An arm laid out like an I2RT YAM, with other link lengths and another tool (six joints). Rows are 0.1 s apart.
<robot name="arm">
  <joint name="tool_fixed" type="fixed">
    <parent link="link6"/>
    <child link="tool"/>
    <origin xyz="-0.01 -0.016 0.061" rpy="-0.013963 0 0.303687"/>
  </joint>
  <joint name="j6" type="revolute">
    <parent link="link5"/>
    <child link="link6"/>
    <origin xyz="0.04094 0 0.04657" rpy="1.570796 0 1.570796"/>
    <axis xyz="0 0 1"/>
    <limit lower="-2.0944" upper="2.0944"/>
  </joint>
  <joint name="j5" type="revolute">
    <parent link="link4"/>
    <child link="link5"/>
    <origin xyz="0.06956 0.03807 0.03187" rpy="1.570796 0 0"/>
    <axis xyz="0 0 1"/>
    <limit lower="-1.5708" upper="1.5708"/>
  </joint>
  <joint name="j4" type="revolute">
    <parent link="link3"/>
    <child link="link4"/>
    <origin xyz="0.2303 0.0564 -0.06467"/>
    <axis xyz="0 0 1"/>
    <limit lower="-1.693" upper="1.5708"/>
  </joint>
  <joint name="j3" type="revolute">
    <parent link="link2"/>
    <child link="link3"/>
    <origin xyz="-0.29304 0 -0.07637" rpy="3.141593 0 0"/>
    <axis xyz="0 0 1"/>
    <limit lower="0" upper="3.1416"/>
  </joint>
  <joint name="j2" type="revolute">
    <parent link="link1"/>
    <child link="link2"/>
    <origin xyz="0.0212 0.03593 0.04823" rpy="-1.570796 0 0"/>
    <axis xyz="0 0 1"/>
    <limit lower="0" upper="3.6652"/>
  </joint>
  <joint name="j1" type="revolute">
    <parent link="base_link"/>
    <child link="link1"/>
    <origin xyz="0 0 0.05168"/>
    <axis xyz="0 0 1"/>
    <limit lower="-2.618" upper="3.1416"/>
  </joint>
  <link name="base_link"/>
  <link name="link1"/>
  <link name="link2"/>
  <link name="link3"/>
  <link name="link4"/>
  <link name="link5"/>
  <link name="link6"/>
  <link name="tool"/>
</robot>
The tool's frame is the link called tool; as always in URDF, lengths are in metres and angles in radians.
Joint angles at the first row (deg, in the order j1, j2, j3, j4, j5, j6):
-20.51, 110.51, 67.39, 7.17, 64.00, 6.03
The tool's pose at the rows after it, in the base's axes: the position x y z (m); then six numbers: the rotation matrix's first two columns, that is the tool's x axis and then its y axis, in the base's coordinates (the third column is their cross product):
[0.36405 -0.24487 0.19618 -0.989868 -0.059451 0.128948 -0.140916 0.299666 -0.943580]
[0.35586 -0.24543 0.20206 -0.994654 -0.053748 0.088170 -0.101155 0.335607 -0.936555]
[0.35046 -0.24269 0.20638 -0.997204 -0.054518 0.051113 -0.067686 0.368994 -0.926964]
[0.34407 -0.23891 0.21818 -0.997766 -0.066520 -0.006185 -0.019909 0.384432 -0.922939]
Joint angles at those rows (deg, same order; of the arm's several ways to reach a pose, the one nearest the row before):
-21.52, 108.95, 67.25, 3.36, 61.94, 9.77
-22.15, 107.14, 67.64, -1.37, 60.11, 14.13
-22.24, 105.62, 67.94, -5.42, 58.34, 18.00
-22.33, 102.83, 67.28, -6.59, 56.33, 19.97

